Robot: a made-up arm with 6 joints. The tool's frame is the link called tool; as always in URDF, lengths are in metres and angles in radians. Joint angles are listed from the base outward.
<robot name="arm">
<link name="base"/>
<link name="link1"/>
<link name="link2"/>
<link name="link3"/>
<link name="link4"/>
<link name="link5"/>
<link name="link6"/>
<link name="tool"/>
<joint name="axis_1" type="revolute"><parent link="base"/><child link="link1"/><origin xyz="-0.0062 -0.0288 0.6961" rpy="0 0 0"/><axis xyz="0 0 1"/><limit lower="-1.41" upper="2.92"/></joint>
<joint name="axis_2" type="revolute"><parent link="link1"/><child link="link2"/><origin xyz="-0.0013 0.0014 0.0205" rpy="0 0 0"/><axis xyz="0 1 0"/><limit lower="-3.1" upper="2.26"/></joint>
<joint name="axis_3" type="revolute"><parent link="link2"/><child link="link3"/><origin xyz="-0.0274 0.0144 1.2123" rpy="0 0 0"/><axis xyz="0 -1 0"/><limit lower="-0.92" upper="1.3"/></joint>
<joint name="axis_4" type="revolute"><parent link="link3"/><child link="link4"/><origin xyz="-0.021 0.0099 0.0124" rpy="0 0 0"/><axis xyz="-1 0 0"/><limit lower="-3.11" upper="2.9"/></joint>
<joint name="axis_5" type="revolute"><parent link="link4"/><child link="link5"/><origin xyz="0.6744 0.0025 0.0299" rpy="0 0 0"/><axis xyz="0 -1 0"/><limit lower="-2.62" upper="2.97"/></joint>
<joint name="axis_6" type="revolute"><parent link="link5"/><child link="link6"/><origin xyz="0.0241 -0.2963 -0.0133" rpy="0 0 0"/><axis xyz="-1 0 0"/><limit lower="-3.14" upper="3.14"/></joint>
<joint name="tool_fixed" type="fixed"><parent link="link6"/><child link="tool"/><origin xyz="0.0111 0.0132 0.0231" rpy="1.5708 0 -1.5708"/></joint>
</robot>
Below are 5 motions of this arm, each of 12 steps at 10 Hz.
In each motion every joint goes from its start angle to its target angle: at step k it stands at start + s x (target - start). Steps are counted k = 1, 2, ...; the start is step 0. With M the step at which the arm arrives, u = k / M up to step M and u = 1 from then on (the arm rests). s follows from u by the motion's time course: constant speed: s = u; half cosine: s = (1 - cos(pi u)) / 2; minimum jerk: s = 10 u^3 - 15 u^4 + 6 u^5.
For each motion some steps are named. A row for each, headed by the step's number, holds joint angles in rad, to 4 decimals.
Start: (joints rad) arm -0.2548 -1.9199 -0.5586 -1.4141 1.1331 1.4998
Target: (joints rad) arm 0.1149 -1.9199 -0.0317 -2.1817 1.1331 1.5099
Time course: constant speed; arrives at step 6
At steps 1, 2, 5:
1: -0.1932 -1.9199 -0.4708 -1.5420 1.1331 1.5015
2: -0.1316 -1.9199 -0.3830 -1.6700 1.1331 1.5032
5: 0.0533 -1.9199 -0.1195 -2.0538 1.1331 1.5082

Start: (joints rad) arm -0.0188 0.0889 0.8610 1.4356 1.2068 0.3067
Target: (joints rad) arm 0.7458 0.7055 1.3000 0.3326 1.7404 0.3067
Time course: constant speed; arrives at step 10
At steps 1, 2, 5, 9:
1: 0.0577 0.1506 0.9049 1.3253 1.2602 0.3067
2: 0.1341 0.2122 0.9488 1.2150 1.3135 0.3067
5: 0.3635 0.3972 1.0805 0.8841 1.4736 0.3067
9: 0.6693 0.6438 1.2561 0.4429 1.6870 0.3067

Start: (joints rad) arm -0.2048 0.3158 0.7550 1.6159 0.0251 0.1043
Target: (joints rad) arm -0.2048 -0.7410 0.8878 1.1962 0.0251 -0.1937
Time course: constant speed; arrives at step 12
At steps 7, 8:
7: -0.2048 -0.3007 0.8325 1.3711 0.0251 -0.0695
8: -0.2048 -0.3887 0.8435 1.3361 0.0251 -0.0944

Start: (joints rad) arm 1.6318 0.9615 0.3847 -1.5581 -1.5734 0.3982
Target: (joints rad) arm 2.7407 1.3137 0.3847 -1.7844 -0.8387 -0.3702
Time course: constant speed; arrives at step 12
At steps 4, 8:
4: 2.0014 1.0789 0.3847 -1.6335 -1.3285 0.1421
8: 2.3711 1.1963 0.3847 -1.7090 -1.0836 -0.1141

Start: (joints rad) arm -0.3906 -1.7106 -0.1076 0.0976 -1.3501 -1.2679
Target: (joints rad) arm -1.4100 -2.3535 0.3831 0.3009 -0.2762 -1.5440
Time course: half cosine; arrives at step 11
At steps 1, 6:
1: -0.4112 -1.7236 -0.0977 0.1017 -1.3283 -1.2735
6: -0.9728 -2.0778 0.1727 0.2137 -0.7367 -1.4256

